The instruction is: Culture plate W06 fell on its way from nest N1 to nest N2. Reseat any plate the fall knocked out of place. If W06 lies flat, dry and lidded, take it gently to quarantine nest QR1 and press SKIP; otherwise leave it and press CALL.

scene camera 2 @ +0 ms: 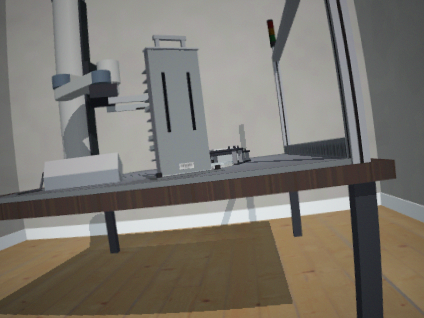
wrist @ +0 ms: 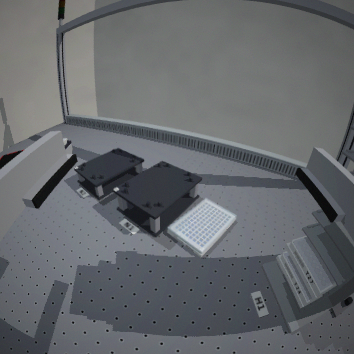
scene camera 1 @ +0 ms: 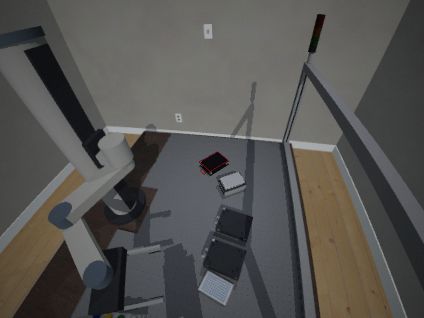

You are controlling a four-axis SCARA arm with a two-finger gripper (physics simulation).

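Where they show: gripper, fingertip midpoint: [wrist: 191,148] [scene camera 1: 162,271]; arm's base, link origin: [scene camera 1: 125,205].
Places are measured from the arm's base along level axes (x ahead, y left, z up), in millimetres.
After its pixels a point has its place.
A white well plate [scene camera 1: 216,287] {x 616, y -307, z 29 mm} [wrist: 202,226] {x 598, y -308, z 29 mm} lies flat on the table beside the nearer black nest [scene camera 1: 224,258] {x 633, y -195, z 70 mm} [wrist: 159,187] {x 620, y -199, z 70 mm}; its label is unreadable and I cannot tell whether a lid is on. A second black nest [scene camera 1: 233,223] {x 653, y -19, z 58 mm} [wrist: 111,166] {x 649, y -35, z 59 mm} stands behind it. Both nest tops are bare. A red-edged nest [scene camera 1: 214,162] {x 481, y 393, z 53 mm} stands farther back. In the wrist view, plates marked T27 [wrist: 312,262] {x 503, y -476, z 133 mm} and T24 [wrist: 295,277] {x 495, y -467, z 105 mm} sit low in the hotel [scene camera 2: 180,110] {x 584, y -594, z 179 mm} [wrist: 280,295] {x 510, y -487, z 21 mm}; their seating is unclear. My gripper [scene camera 1: 161,274] {x 442, y -323, z 260 mm} [wrist: 191,148] {x 442, y -323, z 260 mm} is open and empty, raised above the table.
A white-topped unit [scene camera 1: 232,182] {x 620, y 220, z 82 mm} stands between the red-edged nest and the black nests. Coloured buttons [scene camera 1: 109,316] {x 239, y -501, z 81 mm} show at the bottom edge. A pale box [scene camera 2: 82,172] {x 278, y -563, z 52 mm} stands left of the hotel. A metal frame [scene camera 1: 296,105] {x 979, y 684, z 363 mm} with a signal tower [scene camera 1: 316,34] {x 981, y 687, z 768 mm} [scene camera 2: 271,33] {x 982, y 687, z 762 mm} borders the table.
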